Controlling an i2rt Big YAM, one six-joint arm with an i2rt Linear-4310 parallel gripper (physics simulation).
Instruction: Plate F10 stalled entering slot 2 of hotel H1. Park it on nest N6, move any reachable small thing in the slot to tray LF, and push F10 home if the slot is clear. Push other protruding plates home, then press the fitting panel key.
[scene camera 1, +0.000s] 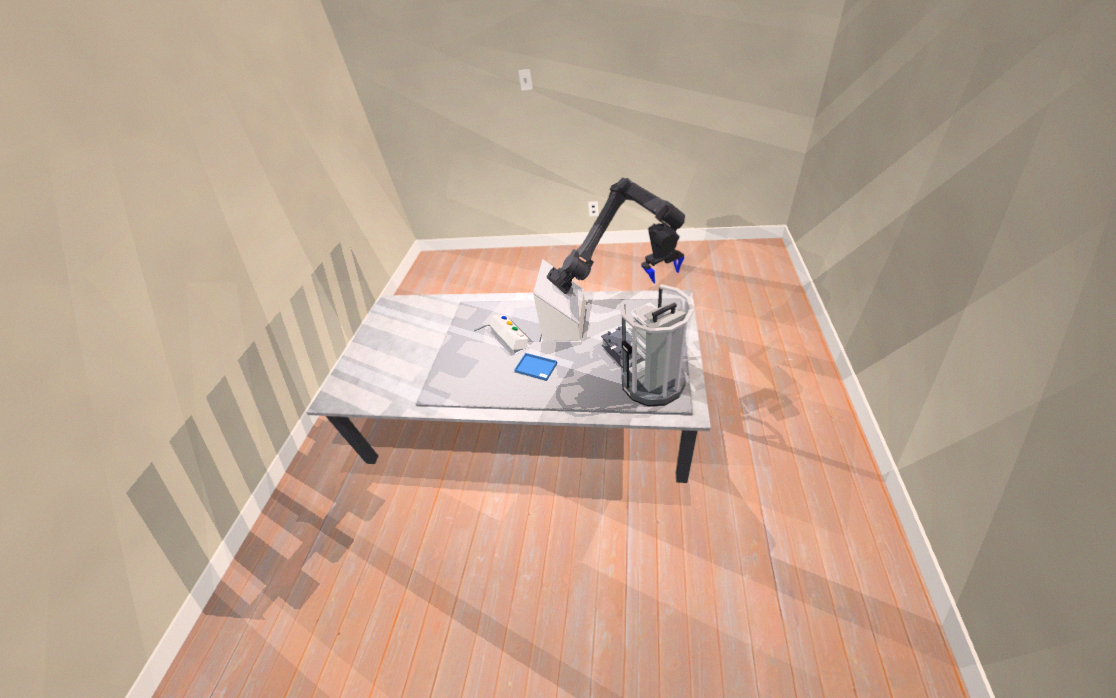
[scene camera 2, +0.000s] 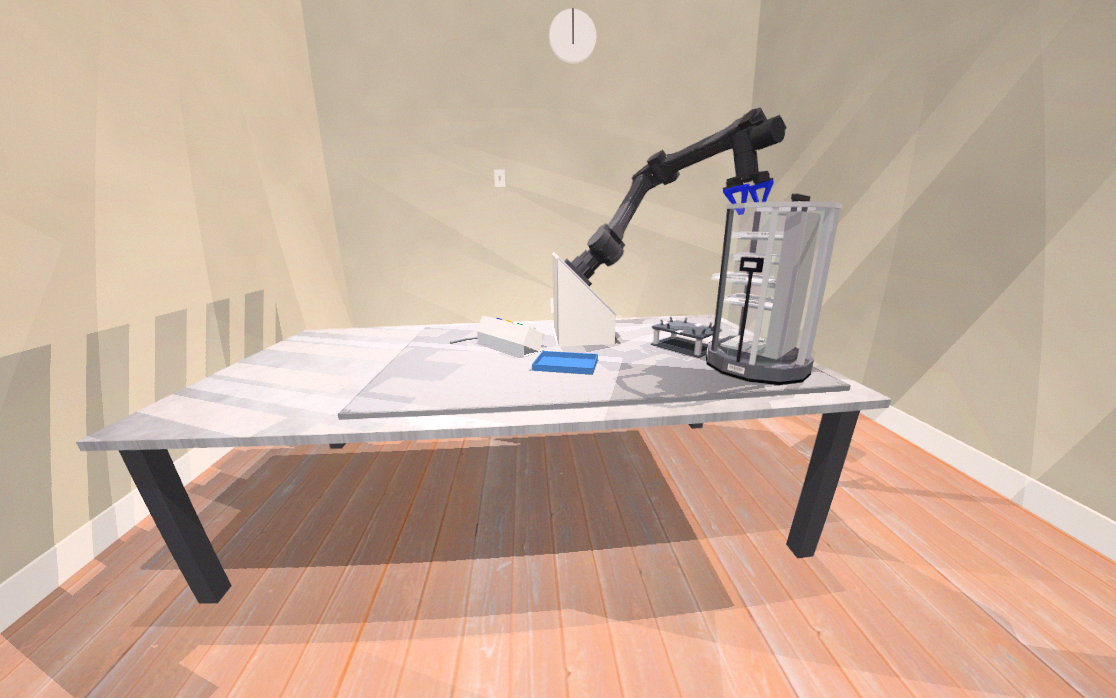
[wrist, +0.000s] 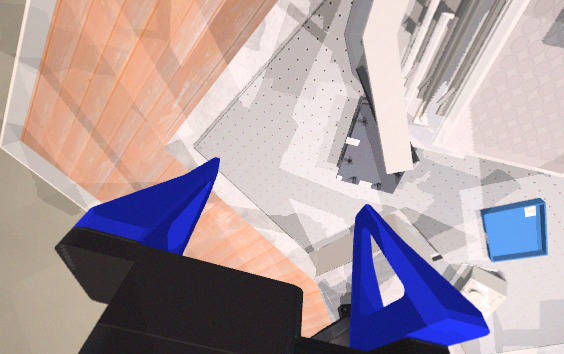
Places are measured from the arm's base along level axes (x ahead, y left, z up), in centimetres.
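Pixels of known places: gripper, between the fingertips: (scene camera 1: 665, 277) (scene camera 2: 751, 212) (wrist: 292, 188); arm's base, origin of its link: (scene camera 1: 558, 281) (scene camera 2: 576, 274).
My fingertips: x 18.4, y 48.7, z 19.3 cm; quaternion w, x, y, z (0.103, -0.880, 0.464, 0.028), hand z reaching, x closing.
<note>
Ahead of a thing's pixels: the offset from my fingertips to its top centre. "*": to the spot under its first point.
My gripper (scene camera 1: 665, 276) (scene camera 2: 748, 205) (wrist: 292, 188) is open and empty, its blue fingers wide apart, high up near the top of hotel H1 (scene camera 1: 654, 400) (scene camera 2: 761, 370) (wrist: 392, 100). Several pale plates lie level in the hotel; one plate @[* dx +19.1, dy -12.9, dz -15.5 cm] (scene camera 2: 725, 277) sticks out to the left in scene camera 2. A plate with round wells @[* dx +13.6, dy -3.6, dz -5.0 cm] (wrist: 525, 95) shows at the right of the wrist view. I cannot read which is F10, nor see inside slot 2. Nest N6 @[dx +2.5, dy -15.9, dz -30.8 cm] (scene camera 1: 613, 344) (scene camera 2: 683, 327) (wrist: 367, 150), a dark low stand, bears no plate. Blue tray LF @[dx +18.2, dy -51.1, dz -36.7 cm] (scene camera 1: 535, 366) (scene camera 2: 565, 362) (wrist: 515, 232) looks empty.
The key panel @[dx +2.3, dy -68.9, dz -30.0 cm] (scene camera 1: 510, 333) (scene camera 2: 508, 335) (wrist: 482, 290) stands left of the white arm base (scene camera 1: 558, 312) (scene camera 2: 580, 316), with blue, yellow and green keys in scene camera 1. Upright posts and a top ring surround the hotel. A dark handle @[* dx +21.7, dy +1.3, dz +2.5 cm] (scene camera 1: 663, 311) sits on its top.
</note>
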